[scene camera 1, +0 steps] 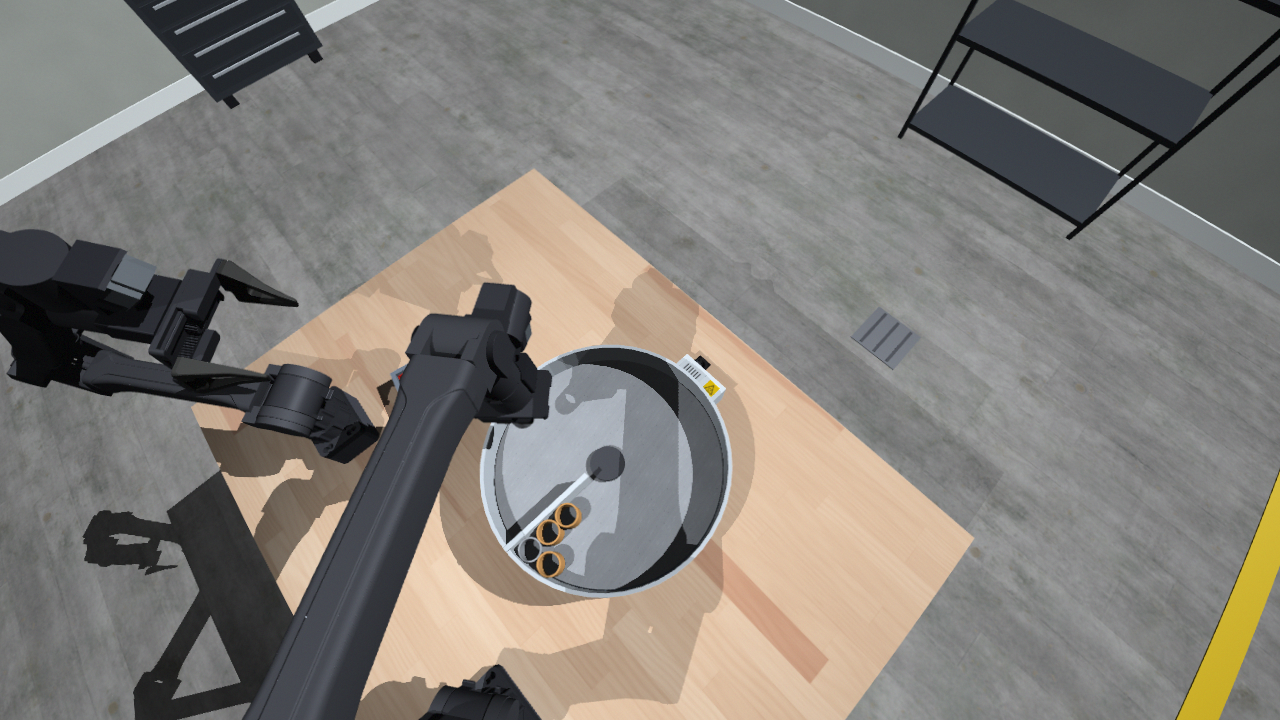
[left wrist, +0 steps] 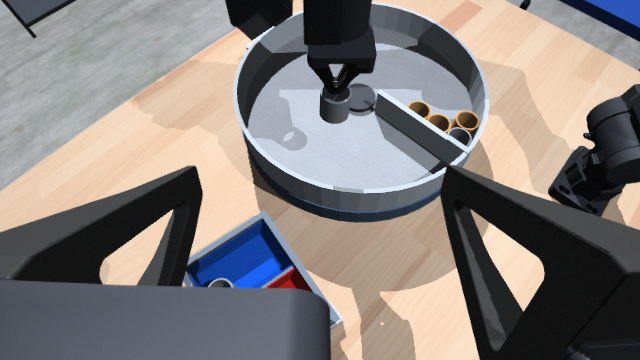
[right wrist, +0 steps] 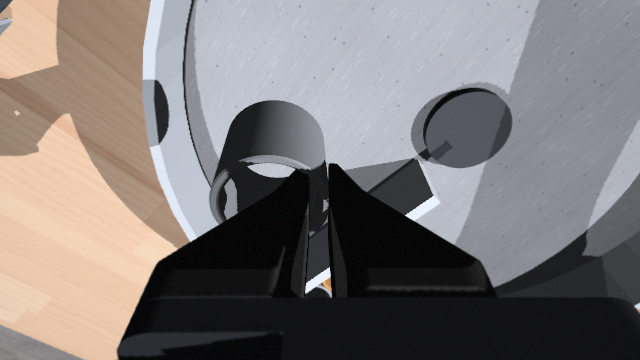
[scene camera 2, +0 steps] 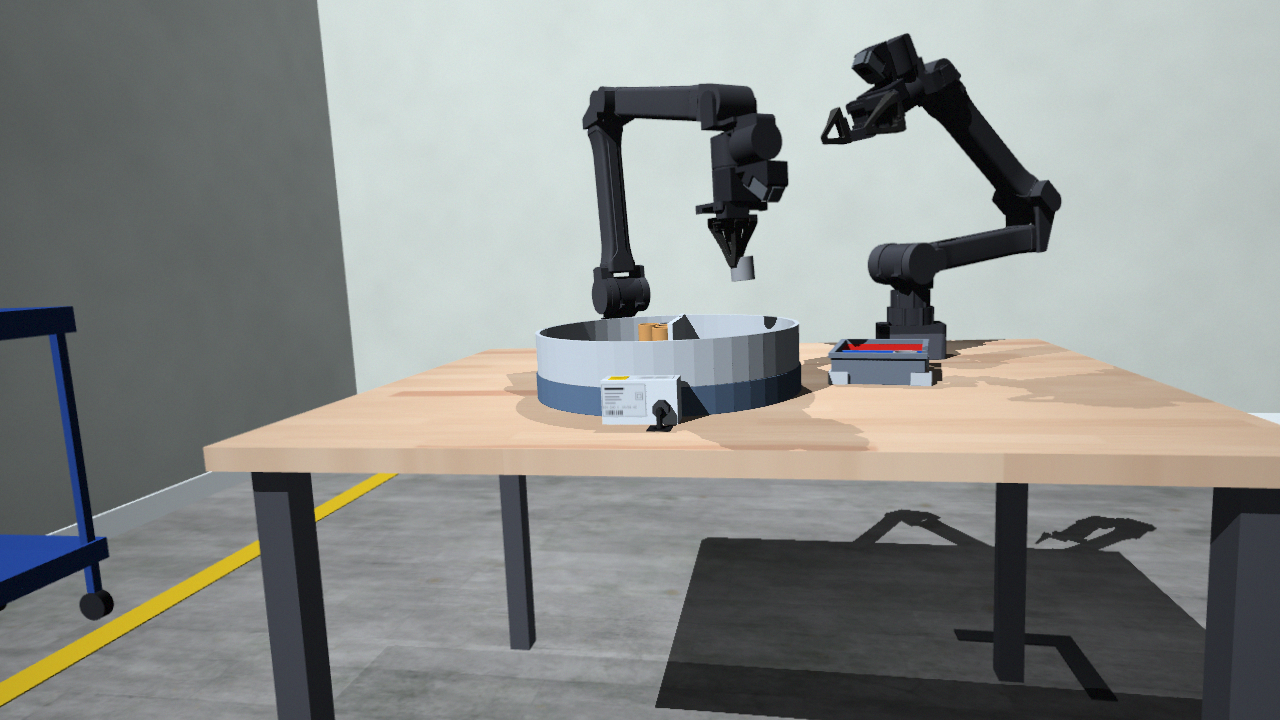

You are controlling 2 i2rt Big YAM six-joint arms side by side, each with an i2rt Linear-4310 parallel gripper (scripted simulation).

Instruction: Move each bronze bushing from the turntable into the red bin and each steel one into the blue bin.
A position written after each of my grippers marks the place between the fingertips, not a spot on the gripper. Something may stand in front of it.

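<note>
My left gripper (scene camera 1: 283, 339), (scene camera 2: 842, 136), (left wrist: 321, 179). My right gripper (scene camera 2: 734, 266), (scene camera 1: 530, 413), (left wrist: 335, 90), (right wrist: 318, 179). Steel bushing (right wrist: 273, 131). Grey tray (scene camera 2: 863, 368), (left wrist: 263, 215). Blue bin (left wrist: 250, 260), out of frame in the right wrist view.
</note>
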